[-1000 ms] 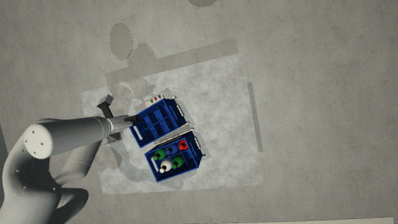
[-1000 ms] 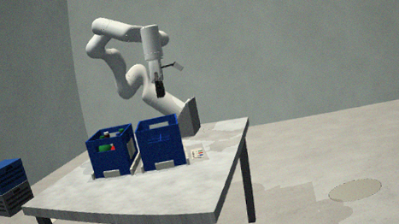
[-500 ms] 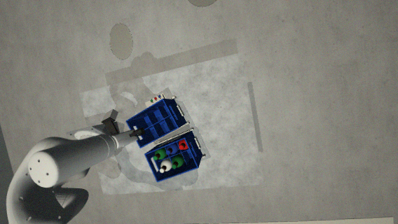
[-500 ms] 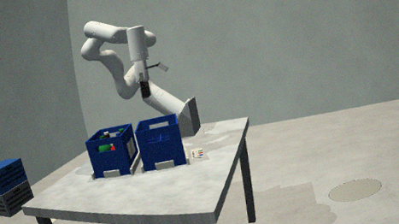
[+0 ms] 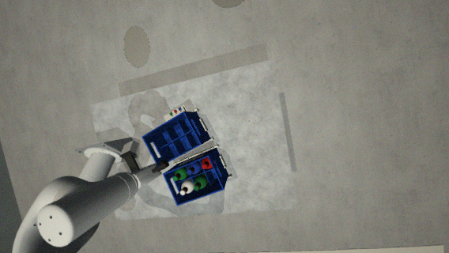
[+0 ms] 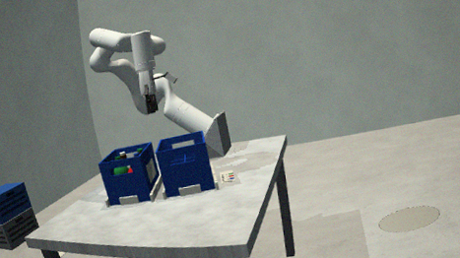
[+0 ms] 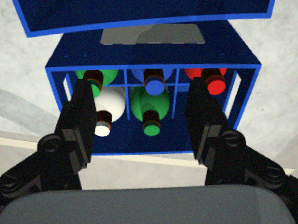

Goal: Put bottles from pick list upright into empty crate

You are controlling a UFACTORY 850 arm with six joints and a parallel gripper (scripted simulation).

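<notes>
Right now my hand is 24 cm above the blue-label bottle, 10 cm to the left of it and 4 cm short of it. Also, from my hand: red-label bottle 24 cm below, 13 cm ahead, 8 cm to the right; then green-label bottle 24 cm below, 12 cm to the right, 5 cm behind; then white-label bottle 24 cm below, 20 cm to the right, 2 cm behind.
</notes>
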